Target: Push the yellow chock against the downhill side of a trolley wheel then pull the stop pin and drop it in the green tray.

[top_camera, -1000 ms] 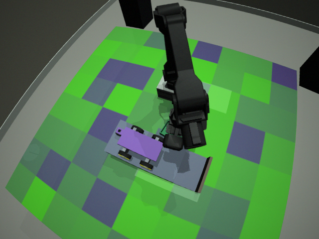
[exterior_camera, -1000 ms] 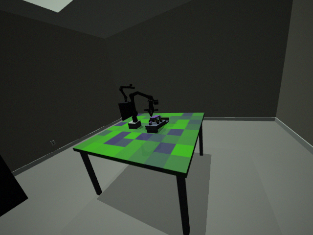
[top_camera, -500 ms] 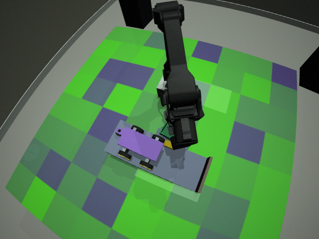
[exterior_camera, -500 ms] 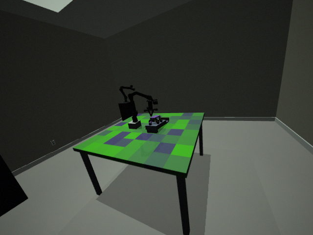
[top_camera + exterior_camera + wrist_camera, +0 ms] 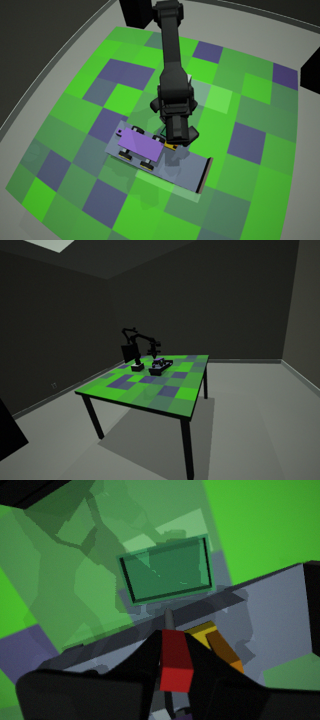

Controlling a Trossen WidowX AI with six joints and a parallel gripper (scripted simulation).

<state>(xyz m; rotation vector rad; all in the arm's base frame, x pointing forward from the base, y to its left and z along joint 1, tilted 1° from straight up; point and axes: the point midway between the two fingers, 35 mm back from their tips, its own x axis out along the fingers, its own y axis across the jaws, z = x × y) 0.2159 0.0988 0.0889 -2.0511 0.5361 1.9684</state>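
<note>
Right now the green tray is 20 mm behind my gripper tip and 140 mm below it. The rest, counted from my gripper tip: yellow chock 50 mm ahead, 10 mm to the left, 50 mm below; red-headed stop pin right at my gripper tip; purple-topped trolley 110 mm ahead, 80 mm to the right, 20 mm below.
</note>
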